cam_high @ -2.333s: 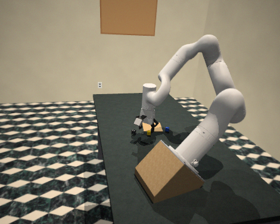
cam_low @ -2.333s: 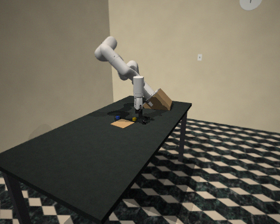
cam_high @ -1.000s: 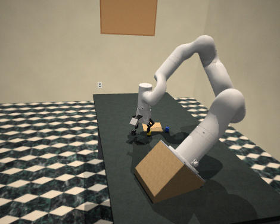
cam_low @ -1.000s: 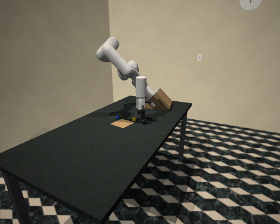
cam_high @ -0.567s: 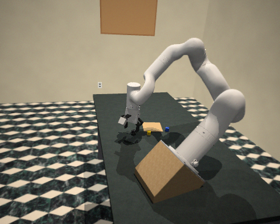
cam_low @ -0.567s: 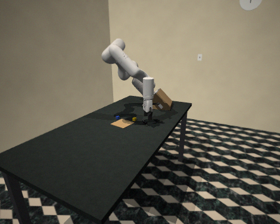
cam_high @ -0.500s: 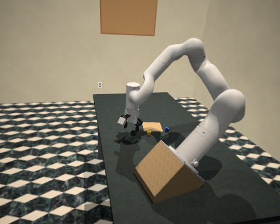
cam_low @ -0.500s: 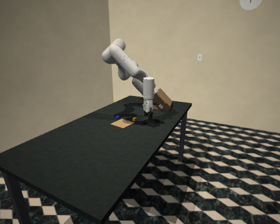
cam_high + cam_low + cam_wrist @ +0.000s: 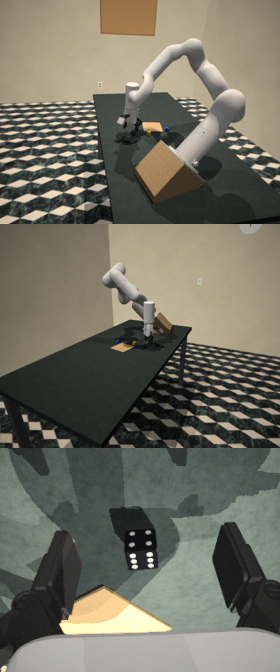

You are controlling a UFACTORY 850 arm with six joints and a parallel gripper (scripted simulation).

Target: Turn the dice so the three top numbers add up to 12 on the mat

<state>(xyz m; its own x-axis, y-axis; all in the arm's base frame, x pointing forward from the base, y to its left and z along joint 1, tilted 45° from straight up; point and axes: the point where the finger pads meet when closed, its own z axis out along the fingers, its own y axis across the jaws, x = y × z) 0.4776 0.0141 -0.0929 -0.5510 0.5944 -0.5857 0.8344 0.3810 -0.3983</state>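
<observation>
Now: hand 40 mm above the black die, 30 mm to the left of it and 20 mm short of it. Round my hand: tan mat: 200 mm to the right, 60 mm ahead, 50 mm below; then blue die: 280 mm to the right, 40 mm below, 30 mm behind; then yellow die: 130 mm to the right, 40 mm below, 30 mm behind.
</observation>
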